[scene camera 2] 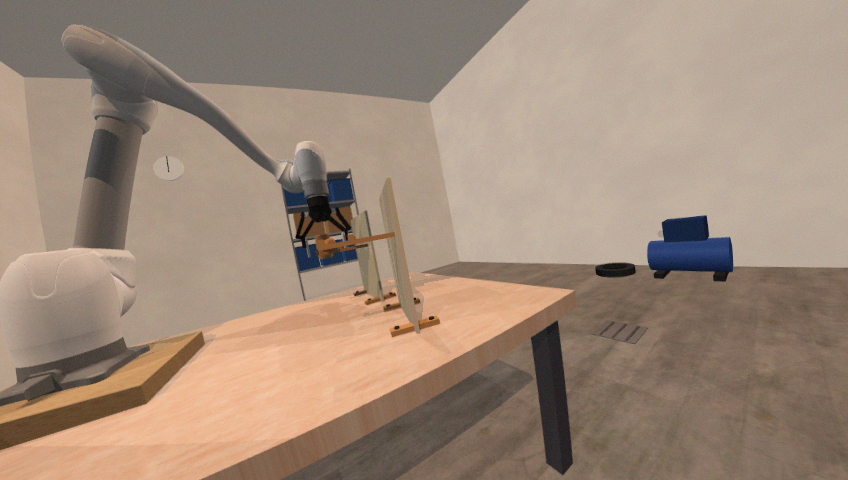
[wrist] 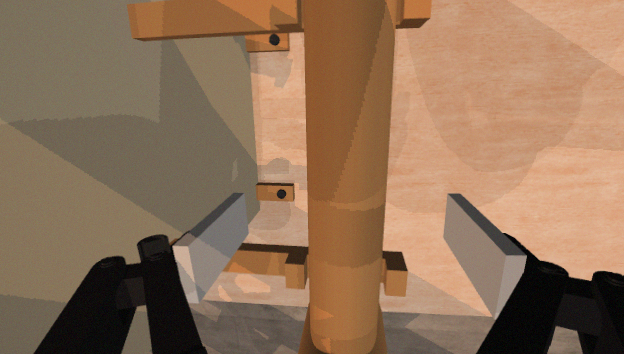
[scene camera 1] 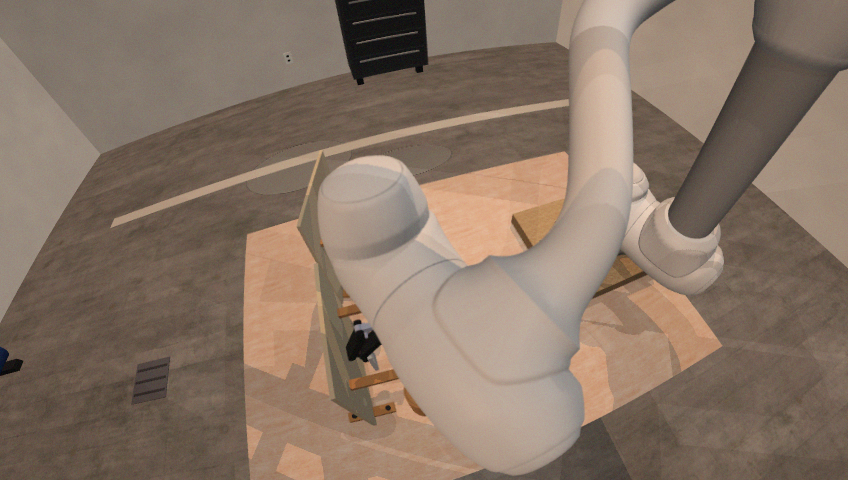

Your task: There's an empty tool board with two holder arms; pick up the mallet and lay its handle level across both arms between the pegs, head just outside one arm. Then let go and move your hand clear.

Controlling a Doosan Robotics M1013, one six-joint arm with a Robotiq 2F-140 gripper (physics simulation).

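Seen in the pictures: gripper, fingertip midpoint: (wrist: 341, 214); arm's base, origin of the base link: (scene camera 2: 80, 374).
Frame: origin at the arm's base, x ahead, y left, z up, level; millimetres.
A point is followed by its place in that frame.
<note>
The orange-brown mallet (scene camera 2: 324, 246) (wrist: 347, 150) has its handle across both holder arms, between their pegs. The head-side arm (scene camera 1: 371, 380) {x 674, y 258, z 160 mm} (scene camera 2: 374, 239) {x 652, y -226, z 168 mm} (wrist: 262, 261) {x 646, y 254, z 160 mm} and the other arm (scene camera 1: 349, 311) {x 692, y 108, z 160 mm} (wrist: 210, 20) {x 667, y 106, z 160 mm} stick out from the grey-green tool board (scene camera 1: 339, 333) {x 716, y 156, z 171 mm} (scene camera 2: 397, 255) (wrist: 125, 165) {x 716, y 184, z 182 mm}. The mallet's head is just outside the head-side arm, cut off in the wrist view. My gripper (scene camera 2: 329, 239) {x 593, y 221, z 150 mm} (wrist: 341, 214) {x 593, y 221, z 150 mm} is wide open above the handle, one finger to each side, with gaps in the wrist view. How low the fingertips reach is unclear. The robot's arm hides much in scene camera 1.
A second upright board (scene camera 1: 310, 205) (scene camera 2: 367, 255) stands beside the tool board on the wooden table (scene camera 1: 276, 339) {x 947, y 29, z -44 mm} (scene camera 2: 285, 380) {x 435, y -263, z -44 mm}. The robot's base stands on a wooden block (scene camera 2: 119, 389) {x 158, y -162, z -7 mm}. A shelf unit with blue bins is in the background. A blue compressor (scene camera 2: 690, 255) is on the floor.
</note>
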